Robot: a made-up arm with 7 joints.
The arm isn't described. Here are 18 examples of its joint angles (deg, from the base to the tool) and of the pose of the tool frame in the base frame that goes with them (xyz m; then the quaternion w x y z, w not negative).
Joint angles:
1: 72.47 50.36 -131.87 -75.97 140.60 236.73 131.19
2: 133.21 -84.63 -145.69 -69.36 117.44 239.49 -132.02
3: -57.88 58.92 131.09 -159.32 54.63 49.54 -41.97
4: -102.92 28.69 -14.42 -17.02 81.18 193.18 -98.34
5: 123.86 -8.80 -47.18 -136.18 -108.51 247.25 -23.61
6: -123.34 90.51 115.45 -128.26 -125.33 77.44 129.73
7: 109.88 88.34 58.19 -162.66 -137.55 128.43 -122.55
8: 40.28 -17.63 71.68 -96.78 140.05 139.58 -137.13
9: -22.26 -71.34 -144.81 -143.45 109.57 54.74 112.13
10: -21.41 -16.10 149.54 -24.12 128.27 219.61 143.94
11: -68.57 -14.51 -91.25 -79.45 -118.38 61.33 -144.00
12: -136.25 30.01 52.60 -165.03 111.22 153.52 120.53
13: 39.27 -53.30 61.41 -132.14 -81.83 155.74 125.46
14: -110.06 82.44 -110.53 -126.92 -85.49 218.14 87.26
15: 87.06 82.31 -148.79 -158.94 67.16 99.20 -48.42
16: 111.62 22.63 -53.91 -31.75 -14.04 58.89 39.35
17: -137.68 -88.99 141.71 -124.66 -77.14 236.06 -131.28
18: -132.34 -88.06 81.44 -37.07 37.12 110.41 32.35
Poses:
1: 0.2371 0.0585 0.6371 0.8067 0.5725 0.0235 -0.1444
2: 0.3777 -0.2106 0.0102 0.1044 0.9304 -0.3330 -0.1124
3: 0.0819 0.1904 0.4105 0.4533 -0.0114 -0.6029 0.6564
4: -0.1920 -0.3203 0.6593 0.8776 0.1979 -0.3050 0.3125
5: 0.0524 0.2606 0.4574 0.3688 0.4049 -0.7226 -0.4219
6: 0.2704 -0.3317 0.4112 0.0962 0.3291 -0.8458 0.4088
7: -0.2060 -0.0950 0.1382 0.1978 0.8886 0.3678 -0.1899
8: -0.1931 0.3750 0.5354 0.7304 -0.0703 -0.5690 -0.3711
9: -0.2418 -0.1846 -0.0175 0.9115 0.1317 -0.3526 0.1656
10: -0.2013 0.2374 0.6603 0.1809 -0.0254 -0.5335 -0.8258
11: -0.4732 -0.0217 0.6375 0.7079 -0.5603 0.3540 0.2443
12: -0.0299 -0.2238 0.1397 0.1666 0.8617 0.3000 0.3737
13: -0.2757 0.2731 0.4148 0.3750 -0.5619 -0.3386 -0.6550
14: -0.3859 -0.0781 0.3149 0.3036 0.1666 -0.8199 -0.4560
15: 0.1479 -0.0584 0.5049 0.0183 0.8989 -0.2682 0.3460
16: 0.0897 0.4419 0.7107 0.0665 0.9528 0.1162 0.2723
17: 0.2888 0.0432 -0.0437 0.1155 0.4136 -0.8958 -0.1151
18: 0.6094 0.2728 0.3151 0.3765 0.8439 -0.1013 0.3686
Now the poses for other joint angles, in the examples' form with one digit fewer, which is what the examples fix.
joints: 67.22 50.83 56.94 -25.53 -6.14 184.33 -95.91
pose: 0.098 0.484 0.564 0.229 -0.167 -0.502 -0.817
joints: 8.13 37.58 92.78 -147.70 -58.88 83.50 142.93
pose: -0.045 0.357 0.258 0.206 0.915 0.016 0.347
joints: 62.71 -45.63 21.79 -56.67 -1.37 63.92 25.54
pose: -0.174 -0.011 0.849 0.256 -0.780 -0.441 -0.364
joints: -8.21 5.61 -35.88 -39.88 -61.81 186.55 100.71
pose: 0.261 -0.102 0.758 0.032 0.313 -0.178 0.932
